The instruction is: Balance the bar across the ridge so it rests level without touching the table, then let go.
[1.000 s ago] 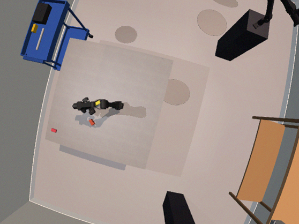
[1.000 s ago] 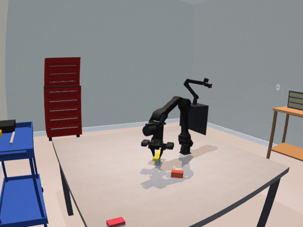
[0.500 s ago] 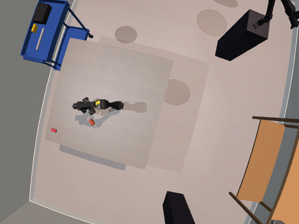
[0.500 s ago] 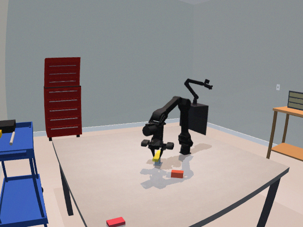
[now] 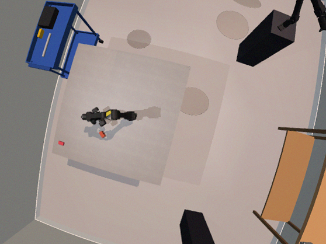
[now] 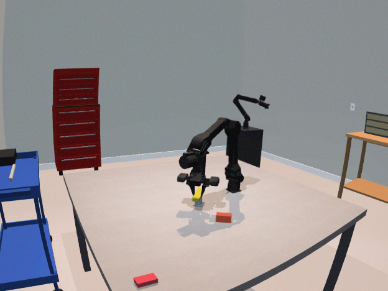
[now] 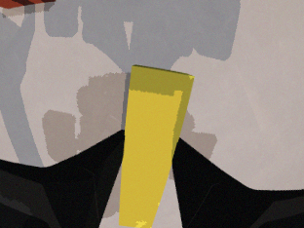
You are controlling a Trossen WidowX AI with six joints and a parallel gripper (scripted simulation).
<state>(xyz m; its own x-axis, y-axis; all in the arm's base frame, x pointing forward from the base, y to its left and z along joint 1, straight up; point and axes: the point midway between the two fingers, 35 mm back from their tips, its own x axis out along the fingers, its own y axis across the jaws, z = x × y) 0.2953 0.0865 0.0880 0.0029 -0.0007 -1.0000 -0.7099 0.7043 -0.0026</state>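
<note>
Right now my gripper tip is 2 cm past the yellow bar and 2 cm to the left of it. From my gripper tip the other things lie so: red block 44 cm ahead, 41 cm to the left, 5 cm below; then orange block 2 cm behind, 18 cm to the left, 4 cm below.
</note>
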